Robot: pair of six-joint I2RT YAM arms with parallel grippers.
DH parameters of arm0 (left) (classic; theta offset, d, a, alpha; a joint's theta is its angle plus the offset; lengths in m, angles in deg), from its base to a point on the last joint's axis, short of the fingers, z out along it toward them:
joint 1: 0 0.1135 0.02 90
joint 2: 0 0 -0.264 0
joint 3: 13.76 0 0.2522 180
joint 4: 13.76 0 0.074 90
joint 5: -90 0 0 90
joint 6: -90 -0.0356 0 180
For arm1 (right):
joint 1: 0 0.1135 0.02 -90
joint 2: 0 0 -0.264 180
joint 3: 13.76 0 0.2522 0
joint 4: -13.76 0 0.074 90
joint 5: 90 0 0 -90
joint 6: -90 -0.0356 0 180
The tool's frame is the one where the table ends.
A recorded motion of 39 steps. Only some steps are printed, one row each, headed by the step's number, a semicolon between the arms.
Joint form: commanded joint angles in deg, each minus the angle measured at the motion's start. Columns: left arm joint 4, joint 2, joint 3, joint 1, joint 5, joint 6; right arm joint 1, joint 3, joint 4, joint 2, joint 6, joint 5.
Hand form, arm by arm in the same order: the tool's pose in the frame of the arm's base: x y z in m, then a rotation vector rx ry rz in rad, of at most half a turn. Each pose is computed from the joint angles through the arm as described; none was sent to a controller.
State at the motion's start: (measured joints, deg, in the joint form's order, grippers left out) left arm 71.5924 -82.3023 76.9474 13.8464 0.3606 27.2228; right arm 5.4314 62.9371 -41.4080 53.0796 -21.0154 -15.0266
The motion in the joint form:
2: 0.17 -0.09 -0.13 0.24 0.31 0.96; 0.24 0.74 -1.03 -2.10 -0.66 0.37
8: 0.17 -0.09 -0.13 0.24 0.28 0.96; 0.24 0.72 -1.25 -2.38 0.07 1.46
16: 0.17 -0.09 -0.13 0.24 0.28 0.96; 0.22 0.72 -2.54 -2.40 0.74 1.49
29: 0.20 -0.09 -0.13 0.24 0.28 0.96; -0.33 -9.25 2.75 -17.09 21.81 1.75
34: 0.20 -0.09 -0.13 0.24 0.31 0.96; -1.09 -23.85 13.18 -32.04 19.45 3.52
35: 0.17 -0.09 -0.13 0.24 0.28 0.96; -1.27 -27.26 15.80 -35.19 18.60 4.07
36: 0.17 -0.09 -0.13 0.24 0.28 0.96; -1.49 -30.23 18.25 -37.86 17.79 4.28
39: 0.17 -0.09 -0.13 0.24 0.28 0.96; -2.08 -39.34 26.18 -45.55 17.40 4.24
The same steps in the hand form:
2: 0.2508 0.0634 0.3042 -1.0549 2.7236 -0.0228; 0.1720 0.0261 0.3772 0.1380 2.1151 0.5541
8: 0.2508 0.0634 0.3042 -1.0548 2.7237 -0.0236; 0.1707 0.0253 0.3774 0.1360 2.1125 0.5268
16: 0.2508 0.0634 0.3042 -1.0548 2.7237 -0.0236; 0.1694 0.0251 0.3753 0.1293 2.1340 0.5176
29: 0.2508 0.0633 0.3041 -1.0550 2.7242 -0.0235; 0.1218 0.0191 0.3614 -0.2535 1.9194 0.2743
34: 0.2508 0.0634 0.3041 -1.0551 2.7241 -0.0227; 0.0943 0.0143 0.3220 -0.1893 1.7412 0.2508
35: 0.2508 0.0634 0.3042 -1.0548 2.7237 -0.0236; 0.0909 0.0134 0.3117 -0.1686 1.7027 0.2485
36: 0.2508 0.0634 0.3042 -1.0548 2.7237 -0.0236; 0.0886 0.0128 0.3029 -0.1525 1.6672 0.2510
39: 0.2508 0.0634 0.3042 -1.0548 2.7237 -0.0236; 0.0855 0.0117 0.2751 -0.1453 1.5547 0.2423

